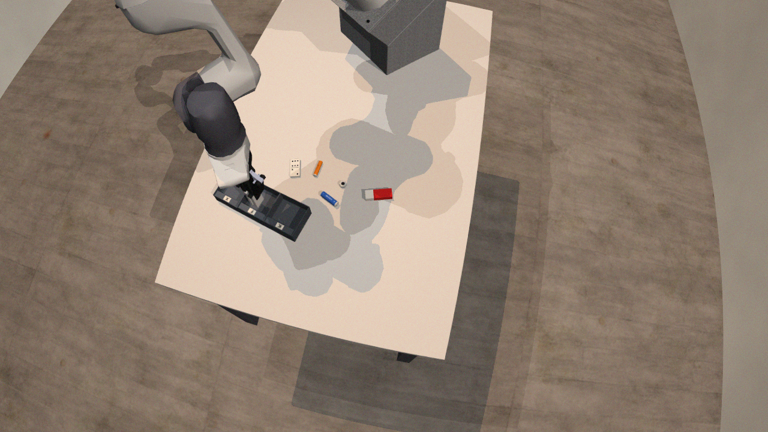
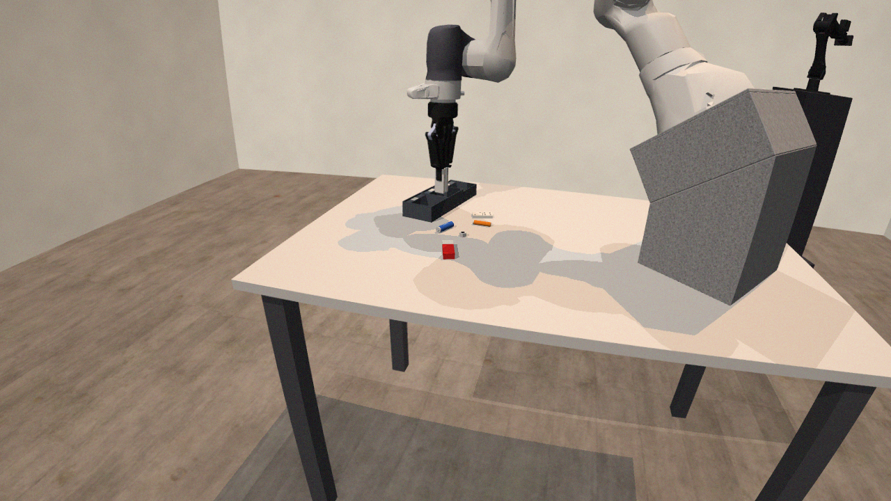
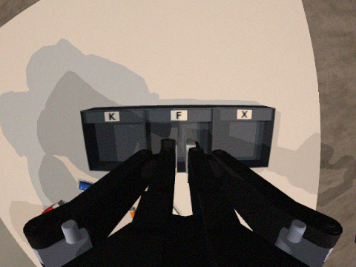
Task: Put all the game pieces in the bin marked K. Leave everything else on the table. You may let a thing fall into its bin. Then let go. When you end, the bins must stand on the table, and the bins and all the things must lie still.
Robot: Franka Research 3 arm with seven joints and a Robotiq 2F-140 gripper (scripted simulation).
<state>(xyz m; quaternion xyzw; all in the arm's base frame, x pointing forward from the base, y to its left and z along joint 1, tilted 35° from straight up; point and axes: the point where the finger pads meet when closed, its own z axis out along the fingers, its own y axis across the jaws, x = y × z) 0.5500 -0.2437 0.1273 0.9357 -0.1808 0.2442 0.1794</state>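
The tray is 50 mm below my hand. The rest, counted from my hand: orange battery: 100 mm behind, 140 mm to the left, 60 mm below; then blue battery: 20 mm behind, 180 mm to the left, 60 mm below; then white domino: 110 mm behind, 80 mm to the left, 60 mm below.
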